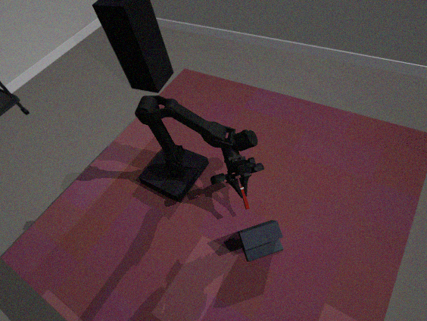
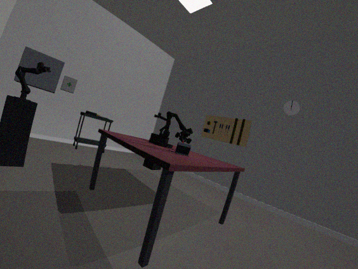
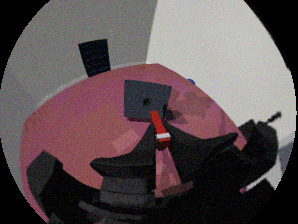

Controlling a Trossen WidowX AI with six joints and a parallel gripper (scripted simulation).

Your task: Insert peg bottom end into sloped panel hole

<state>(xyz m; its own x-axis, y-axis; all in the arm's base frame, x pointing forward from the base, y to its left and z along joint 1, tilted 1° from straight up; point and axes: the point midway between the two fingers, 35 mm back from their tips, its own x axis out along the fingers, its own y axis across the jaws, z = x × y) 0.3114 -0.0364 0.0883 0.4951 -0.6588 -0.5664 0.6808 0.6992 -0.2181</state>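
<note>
My gripper tip is now 8 cm short of the sloped grey panel, 9 cm to the left of it and 7 cm above it. From my gripper tip the other things lie so: red peg: 1 cm behind, 1 cm to the left, 1 cm above.
</note>
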